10 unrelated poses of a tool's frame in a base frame.
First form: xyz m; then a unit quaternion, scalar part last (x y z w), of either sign.
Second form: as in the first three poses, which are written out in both.
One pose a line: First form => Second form
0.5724 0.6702 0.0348 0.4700 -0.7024 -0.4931 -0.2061 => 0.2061 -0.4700 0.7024 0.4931 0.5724 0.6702 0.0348
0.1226 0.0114 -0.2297 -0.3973 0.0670 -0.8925 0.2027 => 0.2027 -0.3973 0.0670 -0.8925 0.1226 0.0114 -0.2297
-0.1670 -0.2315 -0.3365 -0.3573 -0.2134 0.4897 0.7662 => 0.7662 -0.3573 -0.2134 0.4897 -0.1670 -0.2315 -0.3365
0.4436 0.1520 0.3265 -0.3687 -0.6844 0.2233 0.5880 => 0.5880 -0.3687 -0.6844 0.2233 0.4436 0.1520 0.3265
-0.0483 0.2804 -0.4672 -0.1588 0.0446 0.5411 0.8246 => 0.8246 -0.1588 0.0446 0.5411 -0.0483 0.2804 -0.4672
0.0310 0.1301 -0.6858 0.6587 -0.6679 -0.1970 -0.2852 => 0.2852 -0.6587 0.6679 0.1970 0.0310 0.1301 -0.6858
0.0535 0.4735 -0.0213 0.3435 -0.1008 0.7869 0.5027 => 0.5027 0.3435 -0.1008 0.7869 0.0535 0.4735 -0.0213
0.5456 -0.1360 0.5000 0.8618 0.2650 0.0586 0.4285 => 0.4285 0.8618 0.2650 0.0586 0.5456 -0.1360 0.5000
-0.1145 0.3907 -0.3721 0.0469 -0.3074 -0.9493 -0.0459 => 0.0459 -0.0469 0.3074 0.9493 -0.1145 0.3907 -0.3721
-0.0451 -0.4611 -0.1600 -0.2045 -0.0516 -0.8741 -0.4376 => 0.4376 0.2045 0.0516 0.8741 -0.0451 -0.4611 -0.1600
